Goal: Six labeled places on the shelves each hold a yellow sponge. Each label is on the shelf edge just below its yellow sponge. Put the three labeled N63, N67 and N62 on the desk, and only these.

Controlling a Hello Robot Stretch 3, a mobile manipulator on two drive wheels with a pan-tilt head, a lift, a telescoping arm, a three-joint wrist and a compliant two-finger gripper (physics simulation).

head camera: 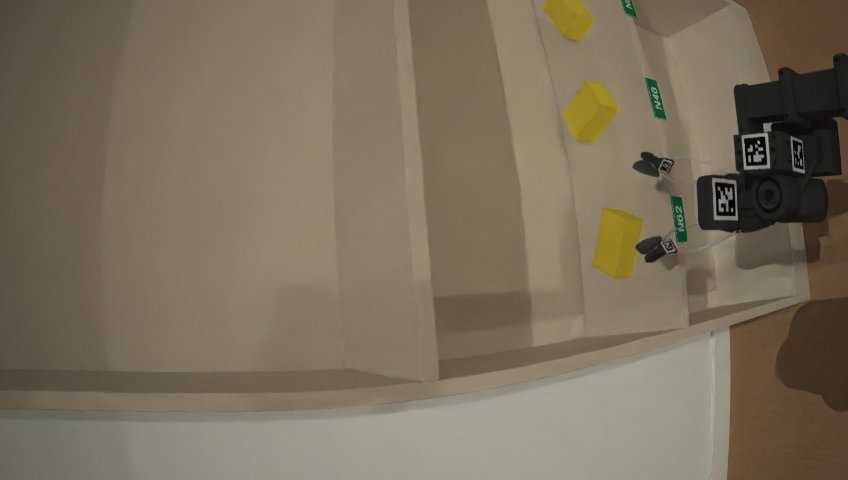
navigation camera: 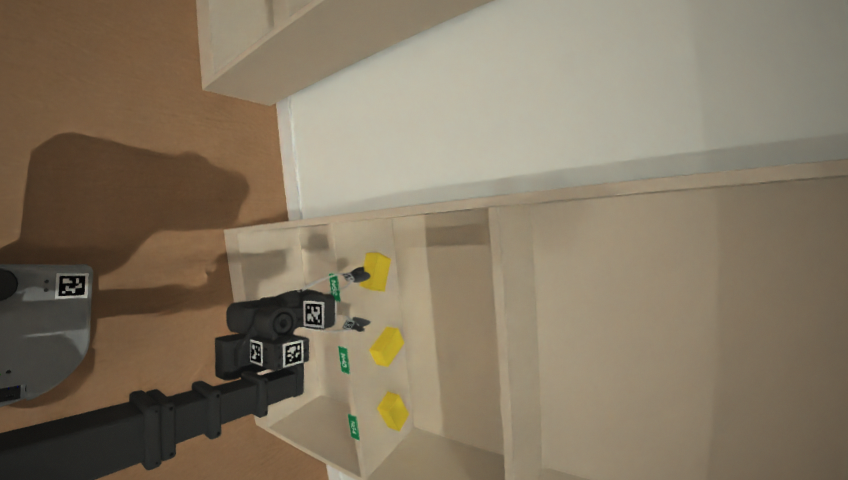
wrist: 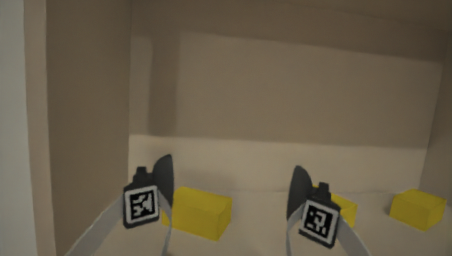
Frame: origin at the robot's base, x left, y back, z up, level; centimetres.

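Seen in the pictures: gripper, between the fingertips: (head camera: 638, 207) (navigation camera: 367, 298).
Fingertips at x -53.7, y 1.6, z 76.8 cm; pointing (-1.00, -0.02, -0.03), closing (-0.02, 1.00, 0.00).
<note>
Offsets run from my fingertips to a thing's top centre. "spot": to the spot under its first point.
The yellow sponge above label N62 @(spot: dx -5.7, dy -1.2, dz -16.7 cm) (head camera: 678, 218) (navigation camera: 334, 287), the N62 sponge @(dx -17.9, dy -5.3, dz -11.0 cm) (head camera: 616, 243) (navigation camera: 376, 271) (wrist: 202, 212), sits on the shelf nearest the side wall. My gripper (head camera: 651, 206) (navigation camera: 360, 299) (wrist: 231, 178) is open and empty in front of the shelf. One finger is near this sponge's front; the other is off towards the N46 sponge @(dx -23.8, dy +17.7, dz -11.0 cm) (head camera: 590, 111) (navigation camera: 386, 346) (wrist: 347, 208). In the wrist view the N62 sponge lies mostly between the fingers, partly behind the left one. Labels N63 and N67 cannot be made out, and the desk does not show.
Label N46 @(spot: dx -9.4, dy +19.0, dz -16.9 cm) (head camera: 655, 98) (navigation camera: 343, 359) is on the shelf edge. A third sponge @(dx -27.0, dy +39.1, dz -11.0 cm) (head camera: 568, 17) (navigation camera: 393, 411) (wrist: 417, 209) sits beyond; its label @(spot: dx -13.1, dy +39.4, dz -16.7 cm) (navigation camera: 354, 427) is hard to read. The shelf's side panel (wrist: 85, 100) stands left in the wrist view. Another unit (navigation camera: 249, 77) stands across the gap.
</note>
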